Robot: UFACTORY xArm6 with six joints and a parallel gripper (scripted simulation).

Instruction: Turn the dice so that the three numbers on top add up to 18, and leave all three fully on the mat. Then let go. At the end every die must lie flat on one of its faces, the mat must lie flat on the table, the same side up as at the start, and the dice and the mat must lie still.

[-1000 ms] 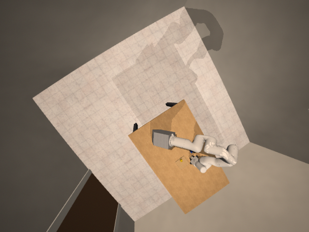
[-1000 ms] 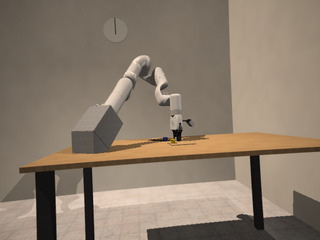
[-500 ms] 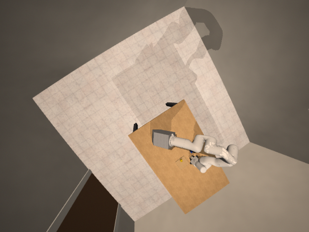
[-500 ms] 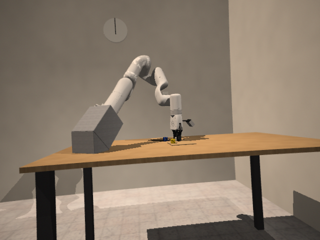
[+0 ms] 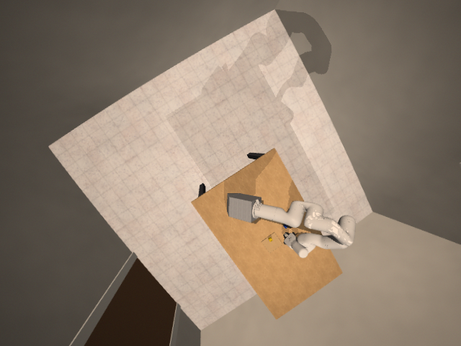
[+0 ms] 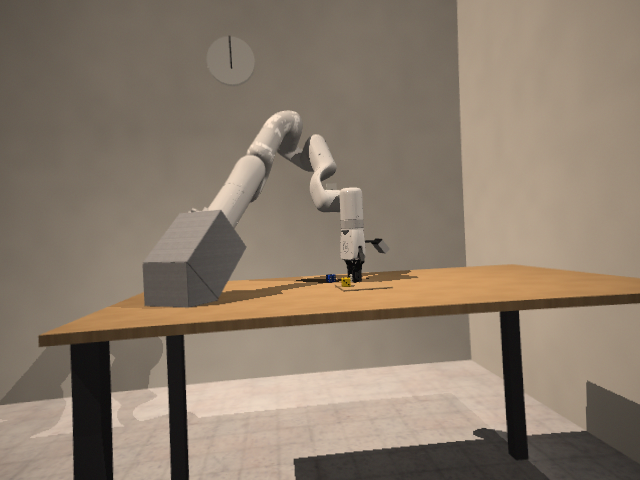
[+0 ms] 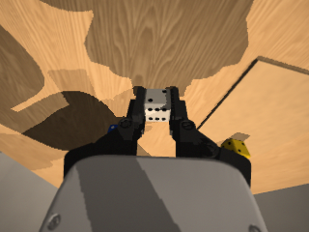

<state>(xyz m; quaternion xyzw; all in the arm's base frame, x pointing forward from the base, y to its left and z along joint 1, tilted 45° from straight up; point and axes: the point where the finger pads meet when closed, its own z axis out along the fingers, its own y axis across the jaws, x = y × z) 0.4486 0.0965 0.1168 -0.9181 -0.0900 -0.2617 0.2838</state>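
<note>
The tan mat lies 14 cm to the right of my hand, 2 cm below it and 1 cm ahead of it. Round my hand: white die (1 cm below); then yellow die (14 cm to the right, 4 cm behind, 1 cm below); then blue die (8 cm behind, 3 cm to the left, 1 cm below).
</note>
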